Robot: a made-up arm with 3 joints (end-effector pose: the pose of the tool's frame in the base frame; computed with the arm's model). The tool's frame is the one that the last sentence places. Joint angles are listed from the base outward.
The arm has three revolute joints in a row. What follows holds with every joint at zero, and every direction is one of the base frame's. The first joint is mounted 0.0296 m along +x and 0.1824 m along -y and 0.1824 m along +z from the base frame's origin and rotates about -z. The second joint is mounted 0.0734 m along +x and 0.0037 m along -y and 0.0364 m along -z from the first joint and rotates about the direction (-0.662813, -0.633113, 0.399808). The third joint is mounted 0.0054 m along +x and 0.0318 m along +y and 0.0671 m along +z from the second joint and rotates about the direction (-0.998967, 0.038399, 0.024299). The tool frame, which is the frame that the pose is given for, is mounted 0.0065 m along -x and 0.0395 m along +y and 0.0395 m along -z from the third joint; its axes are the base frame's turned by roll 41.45, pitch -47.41 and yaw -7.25 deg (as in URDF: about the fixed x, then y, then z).
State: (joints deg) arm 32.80 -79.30 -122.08
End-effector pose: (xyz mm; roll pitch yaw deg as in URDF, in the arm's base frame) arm 114.5 -338.2 204.2 33.09 71.47 139.07
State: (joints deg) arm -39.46 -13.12 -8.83
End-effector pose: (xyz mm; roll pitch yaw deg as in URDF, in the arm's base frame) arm 53.0 -76.8 190.5 60.76 -34.98 13.17
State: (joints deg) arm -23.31 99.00 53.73
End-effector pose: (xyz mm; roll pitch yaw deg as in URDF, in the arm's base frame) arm 85.5 -152.9 123.2 -103.50 16.45 122.48
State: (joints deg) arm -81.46 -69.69 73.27
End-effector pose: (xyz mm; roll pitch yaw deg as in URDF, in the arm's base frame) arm 56.1 -103.3 159.7 20.30 5.91 89.56
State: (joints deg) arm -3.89 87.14 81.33
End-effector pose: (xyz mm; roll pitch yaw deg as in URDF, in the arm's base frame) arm 80.9 -176.8 150.1 -119.41 20.27 82.65
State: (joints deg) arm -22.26 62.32 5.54
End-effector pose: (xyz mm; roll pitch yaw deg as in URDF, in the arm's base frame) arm 53.3 -116.5 110.0 -52.60 -44.24 115.89
